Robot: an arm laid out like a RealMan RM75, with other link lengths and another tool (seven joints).
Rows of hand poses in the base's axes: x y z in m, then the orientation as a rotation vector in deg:
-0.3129, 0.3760, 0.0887, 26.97, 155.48, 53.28
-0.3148, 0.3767, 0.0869, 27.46, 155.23, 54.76
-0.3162, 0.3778, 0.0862, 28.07, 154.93, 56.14
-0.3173, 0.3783, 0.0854, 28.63, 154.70, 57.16
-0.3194, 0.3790, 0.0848, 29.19, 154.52, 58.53
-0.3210, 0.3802, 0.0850, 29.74, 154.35, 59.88
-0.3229, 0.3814, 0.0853, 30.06, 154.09, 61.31
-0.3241, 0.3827, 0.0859, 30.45, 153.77, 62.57
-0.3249, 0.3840, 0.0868, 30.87, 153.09, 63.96
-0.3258, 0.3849, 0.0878, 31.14, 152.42, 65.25
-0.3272, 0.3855, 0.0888, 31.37, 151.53, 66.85
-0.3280, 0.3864, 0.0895, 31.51, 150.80, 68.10
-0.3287, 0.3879, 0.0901, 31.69, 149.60, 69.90
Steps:
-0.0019, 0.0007, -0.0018, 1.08, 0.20, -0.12
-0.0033, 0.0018, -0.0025, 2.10, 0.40, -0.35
-0.0044, 0.0023, -0.0033, 2.87, 0.59, -0.58
-0.0065, 0.0030, -0.0039, 3.87, 0.89, -0.72
-0.0081, 0.0042, -0.0037, 4.86, 1.21, -0.85
-0.0100, 0.0054, -0.0034, 5.88, 1.39, -0.87
-0.0112, 0.0067, -0.0028, 6.80, 1.52, -0.98
-0.0120, 0.0080, -0.0019, 7.85, 1.39, -1.21
-0.0129, 0.0089, -0.0009, 8.82, 1.20, -1.37
-0.0143, 0.0095, 0.0001, 10.02, 0.89, -1.52
-0.0151, 0.0104, 0.0008, 10.96, 0.61, -1.63
-0.0158, 0.0119, 0.0014, 12.35, 0.10, -1.83

